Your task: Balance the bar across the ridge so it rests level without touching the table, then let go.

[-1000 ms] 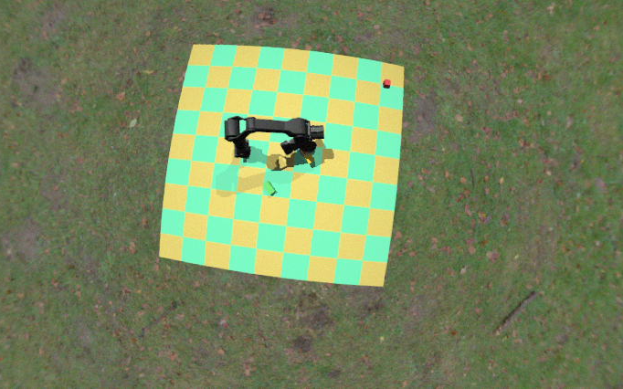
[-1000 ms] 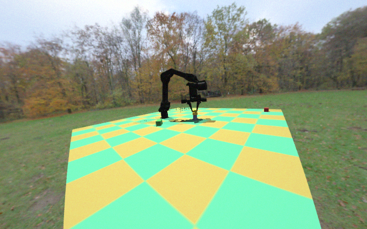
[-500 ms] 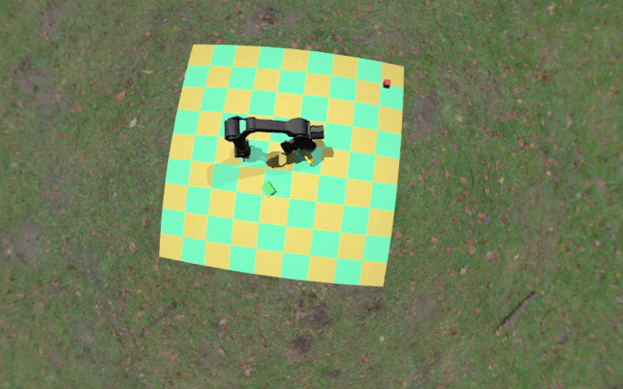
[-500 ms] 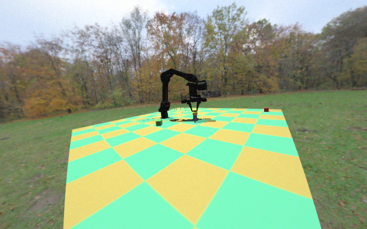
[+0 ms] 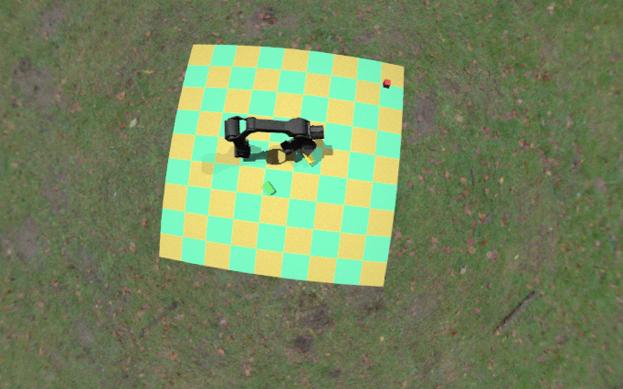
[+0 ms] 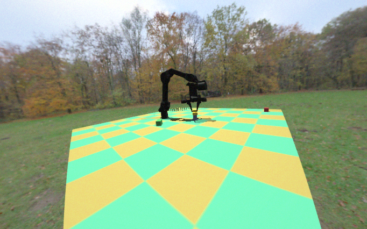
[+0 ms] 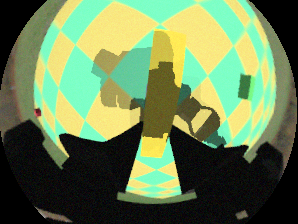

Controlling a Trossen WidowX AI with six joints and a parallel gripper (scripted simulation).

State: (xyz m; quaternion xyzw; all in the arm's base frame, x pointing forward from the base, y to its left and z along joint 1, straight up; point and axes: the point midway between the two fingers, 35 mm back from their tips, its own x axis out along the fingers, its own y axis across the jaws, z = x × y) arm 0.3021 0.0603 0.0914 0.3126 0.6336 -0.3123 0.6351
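Right now the yellow bar is 2 cm ahead of my gripper tip and 2 cm to the right of it. Round my gripper tip: red cube (44 cm ahead, 44 cm to the left, 4 cm below); then green block (14 cm behind, 24 cm to the right, 4 cm below).
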